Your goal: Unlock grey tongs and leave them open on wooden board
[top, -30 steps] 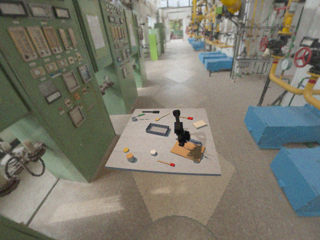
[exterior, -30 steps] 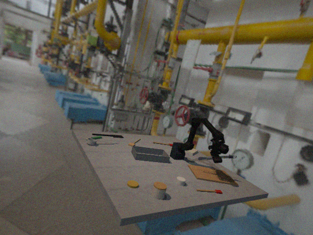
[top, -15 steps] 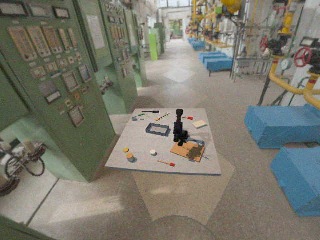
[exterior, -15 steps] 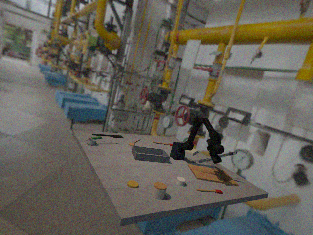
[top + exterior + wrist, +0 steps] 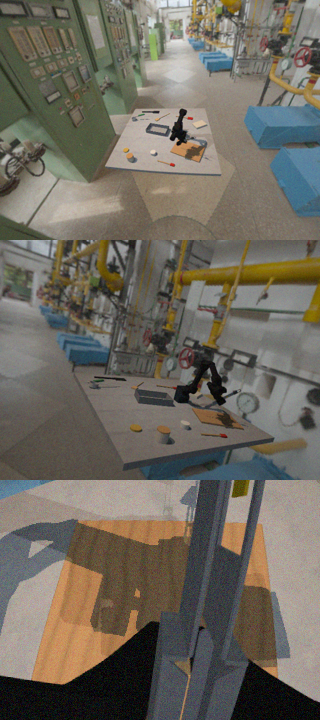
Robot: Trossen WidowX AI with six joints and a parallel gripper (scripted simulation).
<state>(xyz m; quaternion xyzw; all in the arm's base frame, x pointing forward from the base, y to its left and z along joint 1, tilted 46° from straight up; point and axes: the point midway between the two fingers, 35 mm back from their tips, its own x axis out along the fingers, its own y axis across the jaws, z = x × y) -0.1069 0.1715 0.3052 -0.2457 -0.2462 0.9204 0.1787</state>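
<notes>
Right now my gripper tip is 140 mm above the wooden board, 20 mm to the left of it and 10 mm past it. Also, from my gripper tip: red-tipped stick 220 mm to the left, 180 mm ahead, 140 mm below; white cylinder 380 mm ahead, 130 mm below, 110 mm to the left; yellow lock piece 70 mm above, 20 mm to the left, 10 mm behind.
</notes>
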